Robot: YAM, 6 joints.
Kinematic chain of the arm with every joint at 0, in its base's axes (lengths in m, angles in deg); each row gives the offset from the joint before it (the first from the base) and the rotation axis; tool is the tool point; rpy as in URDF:
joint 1: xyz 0 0 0.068 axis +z
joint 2: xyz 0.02 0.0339 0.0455 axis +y
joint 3: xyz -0.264 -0.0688 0 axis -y
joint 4: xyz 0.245 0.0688 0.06 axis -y
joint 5: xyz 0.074 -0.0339 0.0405 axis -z
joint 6: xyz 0.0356 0 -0.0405 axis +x
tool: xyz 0 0 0 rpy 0 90 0
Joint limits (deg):
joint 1: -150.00..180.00
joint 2: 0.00..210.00
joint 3: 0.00..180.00
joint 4: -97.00..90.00
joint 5: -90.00..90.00
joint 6: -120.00..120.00
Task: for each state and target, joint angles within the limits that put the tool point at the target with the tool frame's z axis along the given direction. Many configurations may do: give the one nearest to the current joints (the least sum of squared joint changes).
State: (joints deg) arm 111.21 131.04 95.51 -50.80 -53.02 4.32
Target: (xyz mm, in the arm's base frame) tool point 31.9 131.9 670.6 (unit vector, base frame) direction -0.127 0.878 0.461
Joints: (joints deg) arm 70.10 80.26 140.88 -30.11 -24.73 4.32
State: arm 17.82 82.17 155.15 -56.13 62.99 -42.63
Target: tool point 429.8 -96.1 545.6 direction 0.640 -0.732 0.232
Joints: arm -9.76 125.32 159.31 -16.90 37.81 -42.63
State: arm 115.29 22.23 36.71 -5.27 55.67 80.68
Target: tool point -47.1 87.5 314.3 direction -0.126 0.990 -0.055
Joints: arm 129.20 19.57 33.99 -18.14 31.90 80.68
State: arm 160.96 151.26 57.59 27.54 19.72 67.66
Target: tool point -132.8 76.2 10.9 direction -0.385 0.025 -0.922
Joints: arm 147.69 107.71 7.37 30.51 -10.65 67.66
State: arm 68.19 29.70 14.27 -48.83 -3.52 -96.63
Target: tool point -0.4 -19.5 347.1 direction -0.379 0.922 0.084
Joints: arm 104.05 0.11 48.89 -43.90 -8.27 -96.63
